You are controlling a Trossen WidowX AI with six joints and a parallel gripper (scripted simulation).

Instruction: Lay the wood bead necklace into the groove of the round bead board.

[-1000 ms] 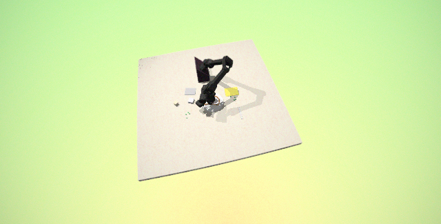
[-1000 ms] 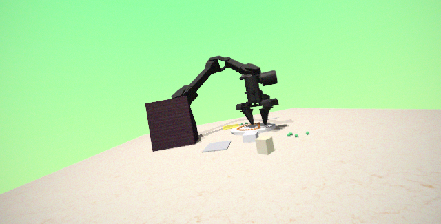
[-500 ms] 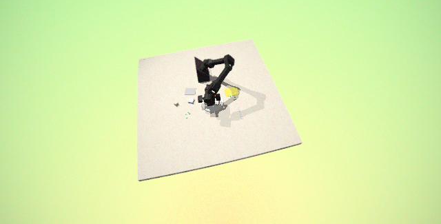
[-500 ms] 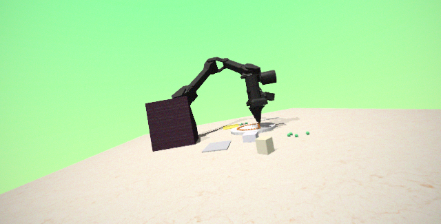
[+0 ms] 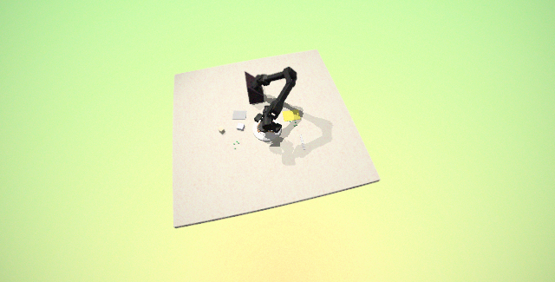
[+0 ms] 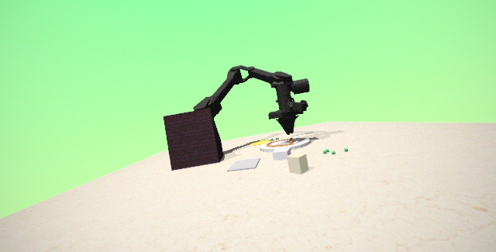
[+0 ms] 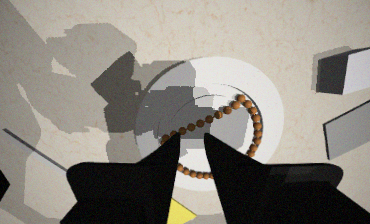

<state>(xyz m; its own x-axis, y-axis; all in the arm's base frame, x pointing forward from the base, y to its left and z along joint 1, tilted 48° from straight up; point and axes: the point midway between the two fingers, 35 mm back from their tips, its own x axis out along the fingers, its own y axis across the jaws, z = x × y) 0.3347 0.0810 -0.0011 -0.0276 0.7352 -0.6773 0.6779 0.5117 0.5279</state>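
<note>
Right now the round white bead board is 30 mm below my gripper tip, 30 mm behind it and 10 mm to the right of it. The rest, counted from my gripper tip: thin white strip: 220 mm to the left, 110 mm ahead, 40 mm below; then yellow card: 180 mm to the left, 120 mm behind, 40 mm below; then grey flat plate: 190 mm to the right, 190 mm behind, 40 mm below.
</note>
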